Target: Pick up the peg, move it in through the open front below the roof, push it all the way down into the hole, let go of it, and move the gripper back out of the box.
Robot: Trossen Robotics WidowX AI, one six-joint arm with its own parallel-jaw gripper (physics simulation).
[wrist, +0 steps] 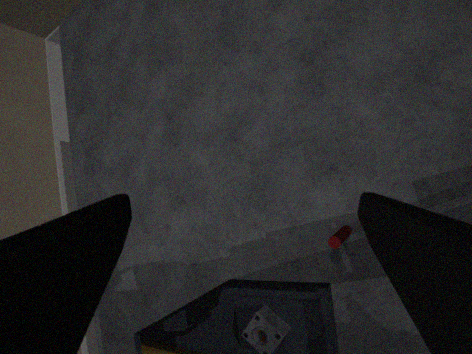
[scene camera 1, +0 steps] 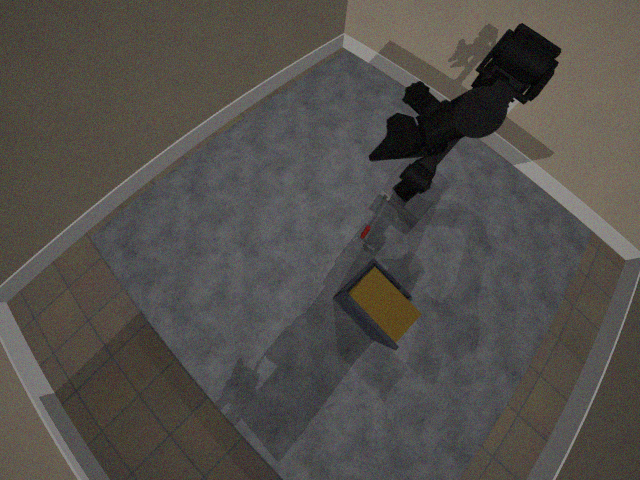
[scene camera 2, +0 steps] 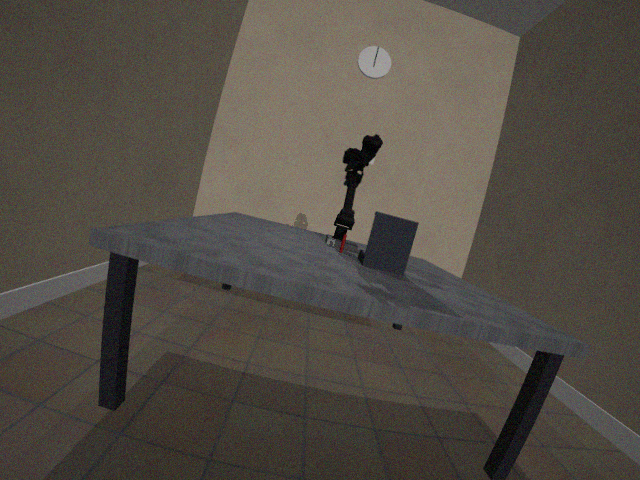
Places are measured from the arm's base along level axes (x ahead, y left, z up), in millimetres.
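Where they show: gripper, between the fingertips: point(wrist: 246, 204) point(scene camera 1: 381, 158) point(scene camera 2: 344, 178); arm's base, origin of its link: point(scene camera 1: 405, 190) point(scene camera 2: 338, 239).
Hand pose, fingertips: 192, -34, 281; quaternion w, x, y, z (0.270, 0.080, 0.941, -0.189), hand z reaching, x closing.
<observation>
Each offset is from my fingertips to the top centre of the thing, as dx, dy, dz. Level surfaces: height alone.
The red peg {+19, +64, -234} point(scene camera 1: 365, 231) point(scene camera 2: 342, 242) point(wrist: 341, 237) stands upright on the table, a little apart from the box. The box has dark blue-grey walls point(scene camera 2: 391, 242) and a yellow roof {+123, +226, -112} point(scene camera 1: 385, 304). In the wrist view, its interior shows at the bottom, with a light square plate {+140, +218, -273} point(wrist: 272, 322) around a round hole. My gripper point(scene camera 1: 387, 125) point(wrist: 246, 204) is open and empty, high above the table. In the wrist view, the peg shows low, near the right finger; it is not between the fingers. In scene camera 2, the fingers are too dark to make out.
The arm's base point(scene camera 1: 412, 180) stands on the grey table {dz -314} point(scene camera 1: 206, 232) point(scene camera 2: 206, 248) near its back edge, with the peg between it and the box. Shadows of the arm and box cross the table. A white wall clock point(scene camera 2: 374, 62) hangs far behind.
</observation>
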